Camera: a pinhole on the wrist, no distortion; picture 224 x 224 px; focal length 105.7 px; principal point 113.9 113.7 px. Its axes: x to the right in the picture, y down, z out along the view. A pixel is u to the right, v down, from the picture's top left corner.
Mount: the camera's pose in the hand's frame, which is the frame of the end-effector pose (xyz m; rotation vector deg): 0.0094 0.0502 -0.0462 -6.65 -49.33 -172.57
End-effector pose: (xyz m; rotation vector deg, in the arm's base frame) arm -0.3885 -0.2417 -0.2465 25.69 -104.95 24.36
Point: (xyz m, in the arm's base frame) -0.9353 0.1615 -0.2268
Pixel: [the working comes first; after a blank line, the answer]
In the camera's frame: -0.0972 -0.3307 0.5524

95.3 50.4
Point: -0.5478 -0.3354 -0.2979
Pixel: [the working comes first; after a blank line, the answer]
In the camera's frame: 0.0217 0.1656 0.1760

126.9 213.2
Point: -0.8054 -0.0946 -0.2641
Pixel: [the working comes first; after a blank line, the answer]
In the camera's frame: -0.0502 -0.0741 0.4267

101.5 95.4
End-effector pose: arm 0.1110 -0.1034 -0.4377 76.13 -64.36 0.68
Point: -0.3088 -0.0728 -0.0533
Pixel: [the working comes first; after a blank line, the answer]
In the camera's frame: 0.0183 -0.2997 0.4486

118.2 43.1
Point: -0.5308 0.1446 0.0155
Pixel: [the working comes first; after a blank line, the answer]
In the camera's frame: 0.2119 -0.5364 0.5364

155.7 8.0
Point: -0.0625 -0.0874 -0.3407
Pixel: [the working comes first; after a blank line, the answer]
In the camera's frame: 0.0561 -0.0433 0.1723

148.3 87.1
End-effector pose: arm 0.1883 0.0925 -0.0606 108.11 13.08 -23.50
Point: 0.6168 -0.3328 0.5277
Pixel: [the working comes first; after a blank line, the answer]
In the camera's frame: -0.1487 -0.5384 0.5764

86.6 15.0
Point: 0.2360 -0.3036 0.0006
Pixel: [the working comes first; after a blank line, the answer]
In the camera's frame: 0.0039 0.0736 0.4154

114.9 132.4
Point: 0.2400 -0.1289 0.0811
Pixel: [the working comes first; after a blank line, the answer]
In the camera's frame: 0.0249 -0.0363 0.2589

124.1 98.9
